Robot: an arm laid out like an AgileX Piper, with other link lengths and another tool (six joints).
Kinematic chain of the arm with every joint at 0, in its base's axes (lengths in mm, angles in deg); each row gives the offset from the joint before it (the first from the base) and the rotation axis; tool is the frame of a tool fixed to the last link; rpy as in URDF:
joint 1: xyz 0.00 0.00 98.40 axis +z
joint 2: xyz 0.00 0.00 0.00 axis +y
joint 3: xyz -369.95 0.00 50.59 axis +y
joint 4: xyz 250.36 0.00 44.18 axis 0.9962 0 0.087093
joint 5: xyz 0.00 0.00 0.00 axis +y
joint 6: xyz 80.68 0.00 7.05 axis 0.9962 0 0.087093
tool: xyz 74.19 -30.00 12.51 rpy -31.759 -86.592 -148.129
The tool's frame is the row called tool.
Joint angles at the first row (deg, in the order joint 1, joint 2, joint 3, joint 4, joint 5, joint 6):
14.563 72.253 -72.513 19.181 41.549 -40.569
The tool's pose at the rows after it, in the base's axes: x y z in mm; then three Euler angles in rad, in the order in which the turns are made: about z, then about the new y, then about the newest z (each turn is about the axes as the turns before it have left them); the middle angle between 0 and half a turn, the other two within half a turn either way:
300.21 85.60 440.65 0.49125 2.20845 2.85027
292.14 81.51 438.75 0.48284 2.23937 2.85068
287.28 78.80 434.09 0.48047 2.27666 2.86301
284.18 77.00 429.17 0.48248 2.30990 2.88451
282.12 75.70 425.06 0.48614 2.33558 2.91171
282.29 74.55 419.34 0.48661 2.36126 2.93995
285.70 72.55 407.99 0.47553 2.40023 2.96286
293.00 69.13 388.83 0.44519 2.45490 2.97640
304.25 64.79 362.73 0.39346 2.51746 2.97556
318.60 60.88 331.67 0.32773 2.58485 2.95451
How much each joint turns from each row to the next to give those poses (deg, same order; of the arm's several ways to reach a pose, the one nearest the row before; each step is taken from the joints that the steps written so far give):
-0.227 -1.780 0.083 -1.755 2.143 1.353
-0.078 -0.905 0.083 -1.533 2.338 1.529
-0.036 -0.318 0.085 -1.127 2.207 1.600
-0.025 -0.058 0.082 -0.693 1.796 1.610
-0.017 0.040 0.051 -0.420 1.335 1.671
0.002 0.331 0.242 -0.508 0.820 1.821
0.000 0.853 0.852 -1.149 0.309 2.180
0.001 1.548 1.773 -2.060 -0.587 2.830
-0.001 2.387 2.537 -2.809 -1.816 3.457
-0.002 3.372 2.697 -3.118 -2.574 3.480

